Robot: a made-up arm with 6 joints.
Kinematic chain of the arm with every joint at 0, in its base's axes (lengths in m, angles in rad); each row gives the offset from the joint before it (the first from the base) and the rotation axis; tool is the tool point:
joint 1: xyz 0 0 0.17 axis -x
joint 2: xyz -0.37 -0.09 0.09 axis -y
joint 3: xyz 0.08 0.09 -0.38 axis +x
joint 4: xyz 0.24 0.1 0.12 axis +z
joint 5: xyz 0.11 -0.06 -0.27 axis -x
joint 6: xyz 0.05 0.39 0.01 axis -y
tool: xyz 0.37 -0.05 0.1
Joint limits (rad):
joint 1: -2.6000..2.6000
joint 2: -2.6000..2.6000
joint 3: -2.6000..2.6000
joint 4: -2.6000..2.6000
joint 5: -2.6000..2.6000
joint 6: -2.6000..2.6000
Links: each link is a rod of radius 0.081 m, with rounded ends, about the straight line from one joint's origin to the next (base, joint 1, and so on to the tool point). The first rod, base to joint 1, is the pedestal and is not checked.
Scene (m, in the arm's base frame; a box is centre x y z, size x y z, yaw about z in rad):
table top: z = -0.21
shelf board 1: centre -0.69 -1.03 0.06 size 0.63 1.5 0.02 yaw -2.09
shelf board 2: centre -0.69 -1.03 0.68 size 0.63 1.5 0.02 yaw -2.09
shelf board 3: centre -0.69 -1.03 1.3 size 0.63 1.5 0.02 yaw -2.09
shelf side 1: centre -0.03 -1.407 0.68 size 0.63 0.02 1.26 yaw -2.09
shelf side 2: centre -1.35 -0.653 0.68 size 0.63 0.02 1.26 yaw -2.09
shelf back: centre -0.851 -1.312 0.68 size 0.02 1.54 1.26 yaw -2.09
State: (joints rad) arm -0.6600 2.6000 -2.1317 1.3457 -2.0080 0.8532
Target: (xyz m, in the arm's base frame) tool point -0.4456 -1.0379 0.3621
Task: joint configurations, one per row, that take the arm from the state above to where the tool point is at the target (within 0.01 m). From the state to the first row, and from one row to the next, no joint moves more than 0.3 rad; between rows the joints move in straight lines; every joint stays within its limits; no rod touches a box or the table.
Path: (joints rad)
1: -0.6696 2.3904 -2.1024 1.0760 -1.9206 1.1401
2: -0.6792 2.1807 -2.0732 0.8062 -1.8331 1.4269
3: -0.9636 1.9376 -2.0545 0.7335 -1.8856 1.5618
4: -1.2479 1.6945 -2.0359 0.6608 -1.9381 1.6966
5: -1.5322 1.4513 -2.0172 0.5881 -1.9905 1.8315
6: -1.4359 1.7257 -2.0688 0.8361 -2.0580 1.5501
7: -1.3397 2.0002 -2.1204 1.0840 -2.1256 1.2688

